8 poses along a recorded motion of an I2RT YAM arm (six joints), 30 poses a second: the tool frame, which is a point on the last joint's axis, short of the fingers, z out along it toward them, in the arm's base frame.
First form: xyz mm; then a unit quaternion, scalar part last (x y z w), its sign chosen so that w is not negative.
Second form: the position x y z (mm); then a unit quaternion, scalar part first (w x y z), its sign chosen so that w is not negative. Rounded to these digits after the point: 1 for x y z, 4 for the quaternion.
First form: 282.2 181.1 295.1 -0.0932 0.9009 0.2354 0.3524
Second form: 282.2 181.1 295.1 0.3524 -0.0932 0.9009 0.2354
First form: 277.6 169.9 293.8 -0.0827 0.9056 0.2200 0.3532
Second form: 277.6 169.9 293.8 0.3532 -0.0827 0.9056 0.2200
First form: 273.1 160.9 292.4 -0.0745 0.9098 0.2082 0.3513
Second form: 273.1 160.9 292.4 0.3513 -0.0745 0.9098 0.2082
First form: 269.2 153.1 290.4 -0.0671 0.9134 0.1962 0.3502
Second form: 269.2 153.1 290.4 0.3502 -0.0671 0.9134 0.1962
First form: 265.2 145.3 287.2 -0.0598 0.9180 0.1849 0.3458
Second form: 265.2 145.3 287.2 0.3458 -0.0598 0.9180 0.1849
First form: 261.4 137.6 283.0 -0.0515 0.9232 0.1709 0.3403
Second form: 261.4 137.6 283.0 0.3403 -0.0515 0.9232 0.1709
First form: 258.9 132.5 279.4 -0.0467 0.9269 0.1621 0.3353
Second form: 258.9 132.5 279.4 0.3353 -0.0467 0.9269 0.1621
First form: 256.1 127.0 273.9 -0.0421 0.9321 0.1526 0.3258
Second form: 256.1 127.0 273.9 0.3258 -0.0421 0.9321 0.1526
